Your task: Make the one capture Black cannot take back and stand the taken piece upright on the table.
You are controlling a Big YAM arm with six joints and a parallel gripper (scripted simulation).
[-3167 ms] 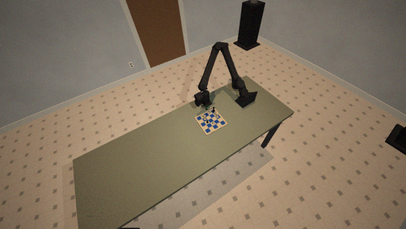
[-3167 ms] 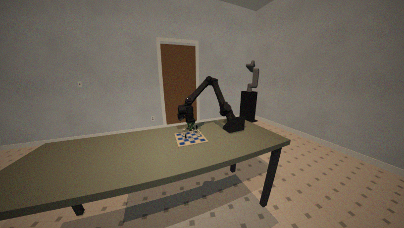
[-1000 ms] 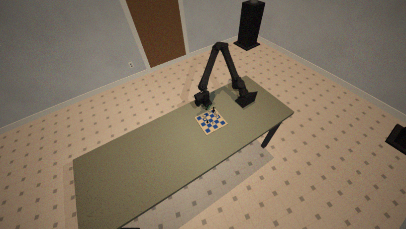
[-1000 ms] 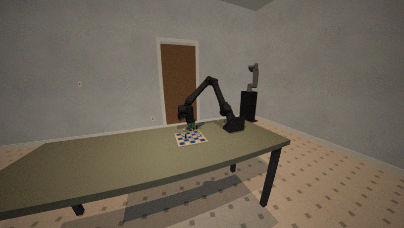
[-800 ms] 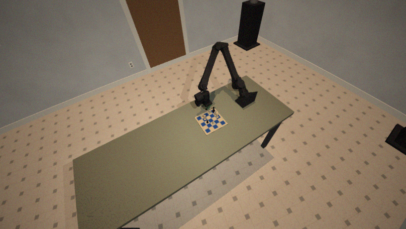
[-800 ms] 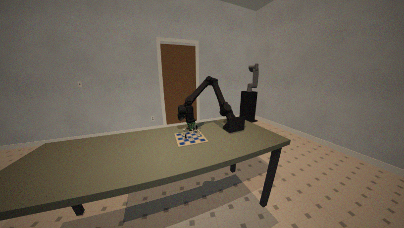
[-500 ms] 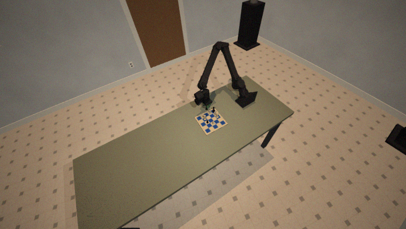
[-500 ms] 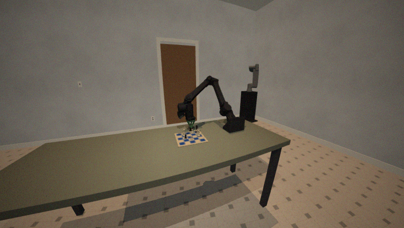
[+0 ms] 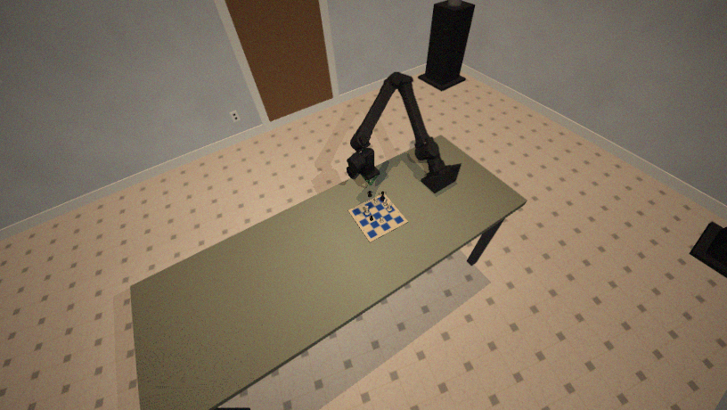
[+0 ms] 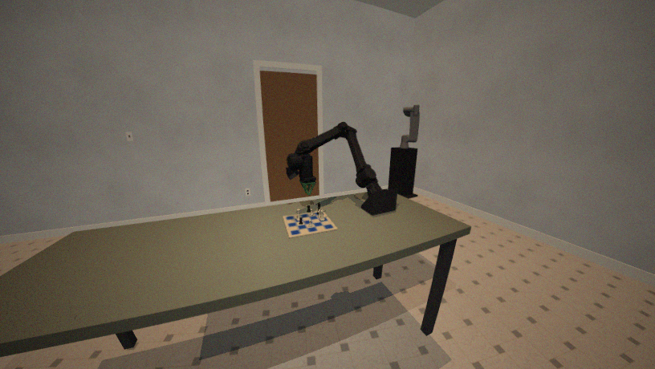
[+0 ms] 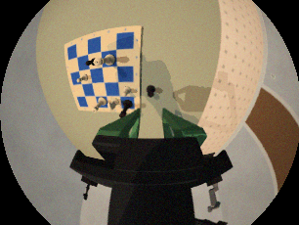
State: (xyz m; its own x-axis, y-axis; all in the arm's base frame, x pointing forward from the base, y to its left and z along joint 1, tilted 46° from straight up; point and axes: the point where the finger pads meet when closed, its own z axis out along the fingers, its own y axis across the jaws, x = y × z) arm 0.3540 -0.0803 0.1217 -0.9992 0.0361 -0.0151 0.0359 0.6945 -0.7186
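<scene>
Now: hand 9 cm to the right of the white chess piece, 8 cm short of it and 7 cm above it. From my hand the other things lie so: blue-and-cream chessboard (13 cm to the left, 11 cm below, 5 cm ahead).
</scene>
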